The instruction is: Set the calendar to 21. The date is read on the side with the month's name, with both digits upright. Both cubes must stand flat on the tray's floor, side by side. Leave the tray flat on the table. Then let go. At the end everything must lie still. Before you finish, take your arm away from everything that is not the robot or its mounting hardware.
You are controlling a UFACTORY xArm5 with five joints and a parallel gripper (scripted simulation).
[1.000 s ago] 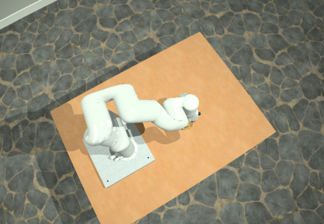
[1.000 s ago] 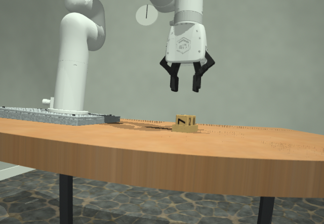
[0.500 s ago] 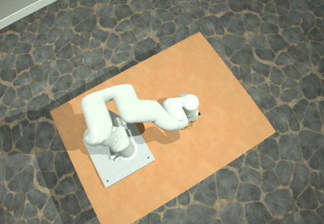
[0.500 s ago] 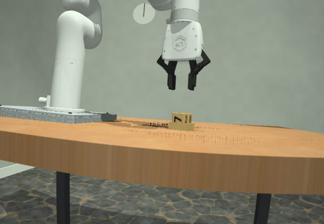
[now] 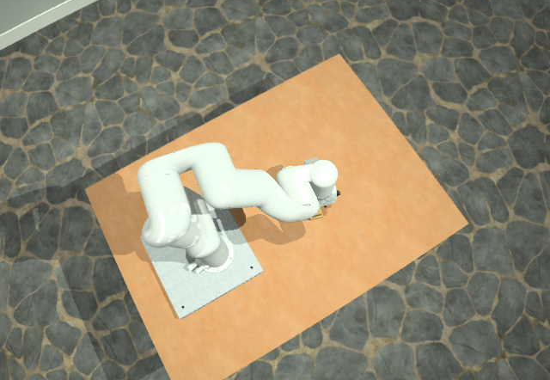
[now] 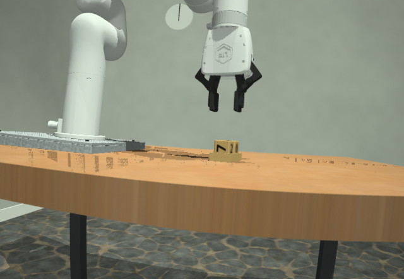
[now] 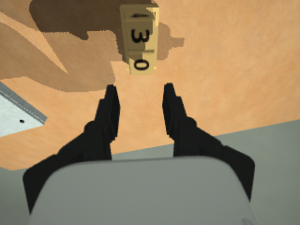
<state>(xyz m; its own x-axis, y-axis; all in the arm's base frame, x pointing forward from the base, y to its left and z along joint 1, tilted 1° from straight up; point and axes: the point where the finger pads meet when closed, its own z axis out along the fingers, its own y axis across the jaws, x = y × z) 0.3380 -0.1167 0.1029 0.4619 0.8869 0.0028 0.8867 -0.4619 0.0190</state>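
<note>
Right now my hand is 10 mm short of the wooden calendar tray, 10 mm to the right of it and 110 mm above it.
</note>
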